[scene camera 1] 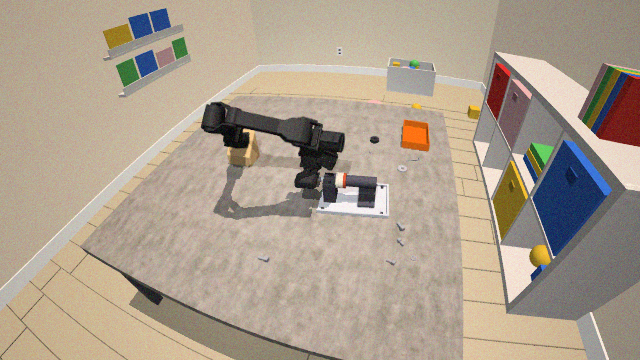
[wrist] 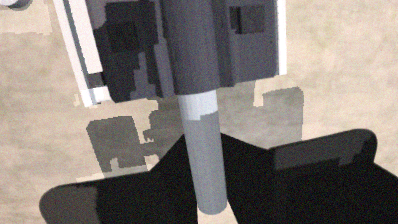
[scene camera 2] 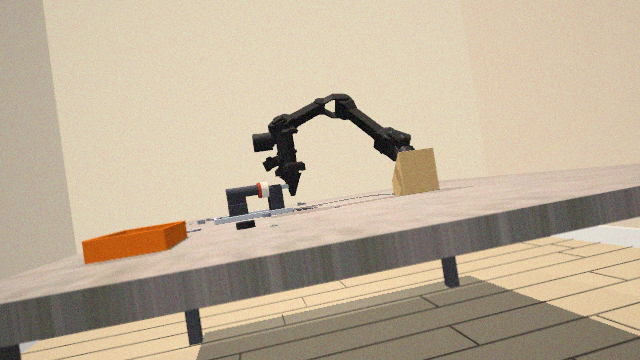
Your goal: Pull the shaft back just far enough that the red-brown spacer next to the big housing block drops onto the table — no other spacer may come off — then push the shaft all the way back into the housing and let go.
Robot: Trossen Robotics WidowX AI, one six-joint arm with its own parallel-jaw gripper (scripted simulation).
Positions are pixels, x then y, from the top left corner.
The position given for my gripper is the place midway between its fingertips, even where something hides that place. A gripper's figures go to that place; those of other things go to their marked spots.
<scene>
My gripper [scene camera 2: 293,195]: 120 cm from the lens. A dark housing block [scene camera 2: 236,197]: 116 cm from the lens. An orange tray [scene camera 2: 152,239]: 64 cm from the lens. The marked spots on the dark housing block and the orange tray are 55 cm apart.
</scene>
